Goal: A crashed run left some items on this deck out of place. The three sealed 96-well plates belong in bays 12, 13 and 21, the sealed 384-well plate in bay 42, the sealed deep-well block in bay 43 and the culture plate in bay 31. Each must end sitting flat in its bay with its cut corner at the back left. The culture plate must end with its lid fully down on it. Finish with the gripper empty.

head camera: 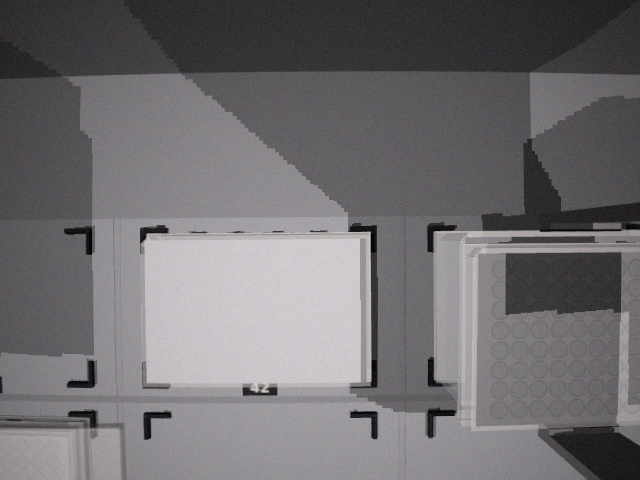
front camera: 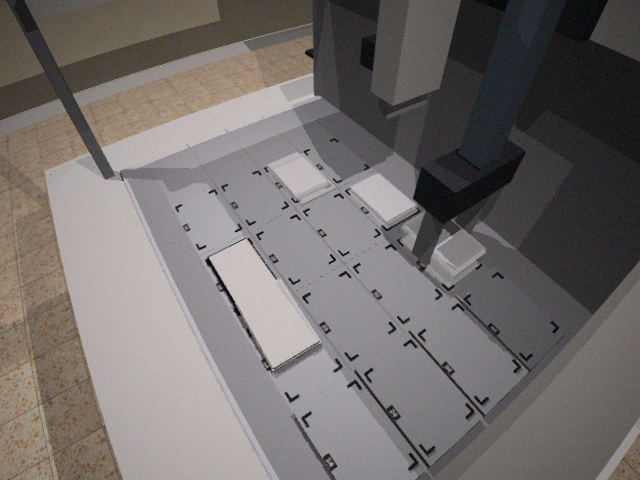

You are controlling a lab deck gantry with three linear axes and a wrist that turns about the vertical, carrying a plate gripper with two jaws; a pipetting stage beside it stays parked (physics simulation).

my gripper: head camera; front camera
black-rimmed sealed 96-well plate: front camera 240, 269; not seen in the head camera view (out of frame)
same spot on my gripper: (head camera: 605, 445) = (front camera: 422, 252)
